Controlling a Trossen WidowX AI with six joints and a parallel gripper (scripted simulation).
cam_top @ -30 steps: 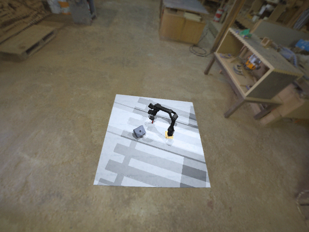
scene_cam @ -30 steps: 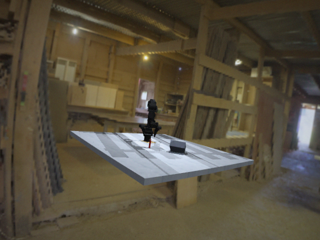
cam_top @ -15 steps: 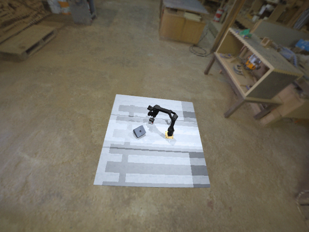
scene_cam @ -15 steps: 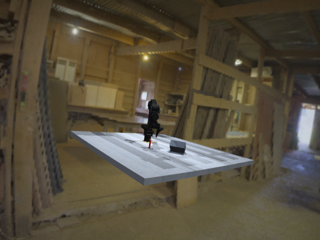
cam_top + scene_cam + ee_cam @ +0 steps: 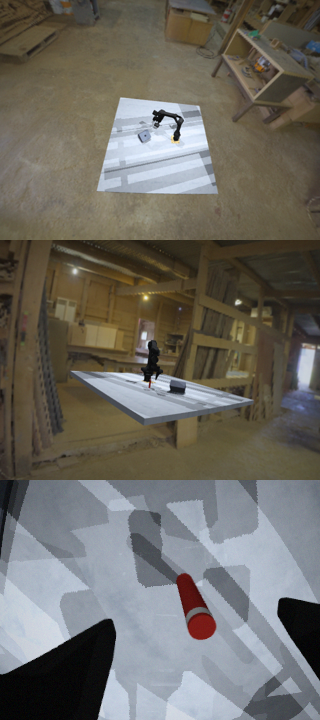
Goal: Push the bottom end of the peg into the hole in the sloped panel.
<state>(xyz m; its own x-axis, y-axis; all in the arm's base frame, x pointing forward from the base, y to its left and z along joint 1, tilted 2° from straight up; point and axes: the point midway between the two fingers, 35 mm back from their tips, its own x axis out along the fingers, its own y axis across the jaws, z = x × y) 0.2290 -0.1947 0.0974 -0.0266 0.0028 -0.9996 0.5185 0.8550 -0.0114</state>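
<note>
The red peg lies 20 mm below my gripper tip. The rest, counted from my gripper tip: sloped panel 190 mm ahead, 150 mm to the left, 20 mm below.
</note>
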